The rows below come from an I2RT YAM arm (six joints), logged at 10 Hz.
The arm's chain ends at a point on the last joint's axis. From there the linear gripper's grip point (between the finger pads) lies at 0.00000 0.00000 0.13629 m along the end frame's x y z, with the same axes.
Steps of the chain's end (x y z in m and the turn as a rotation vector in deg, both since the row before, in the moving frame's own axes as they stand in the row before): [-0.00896 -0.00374 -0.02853 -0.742 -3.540 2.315]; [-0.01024 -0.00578 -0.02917 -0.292 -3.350 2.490]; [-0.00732 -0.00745 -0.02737 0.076 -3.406 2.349]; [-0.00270 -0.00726 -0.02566 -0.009 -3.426 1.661]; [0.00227 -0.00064 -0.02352 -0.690 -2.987 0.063]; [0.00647 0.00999 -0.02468 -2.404 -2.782 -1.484]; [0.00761 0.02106 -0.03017 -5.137 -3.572 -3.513]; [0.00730 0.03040 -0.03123 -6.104 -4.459 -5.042]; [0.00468 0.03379 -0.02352 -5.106 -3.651 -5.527]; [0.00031 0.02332 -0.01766 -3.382 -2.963 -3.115]
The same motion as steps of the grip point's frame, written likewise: [-0.01741 -0.00215 -0.02880 -0.742 -3.540 2.315]; [-0.01822 -0.00526 -0.02940 -0.292 -3.350 2.490]; [-0.01541 -0.00780 -0.02761 0.076 -3.406 2.349]; [-0.01084 -0.00736 -0.02590 -0.009 -3.426 1.661]; [-0.00483 0.00100 -0.02372 -0.690 -2.987 0.063]; [-0.00007 0.01579 -0.02496 -2.404 -2.782 -1.484]; [-0.00049 0.03351 -0.03098 -5.137 -3.572 -3.513]; [-0.00262 0.04532 -0.03241 -6.104 -4.459 -5.042]; [-0.00339 0.04631 -0.02434 -5.106 -3.651 -5.527]; [-0.00651 0.03154 -0.01808 -3.382 -2.963 -3.115]
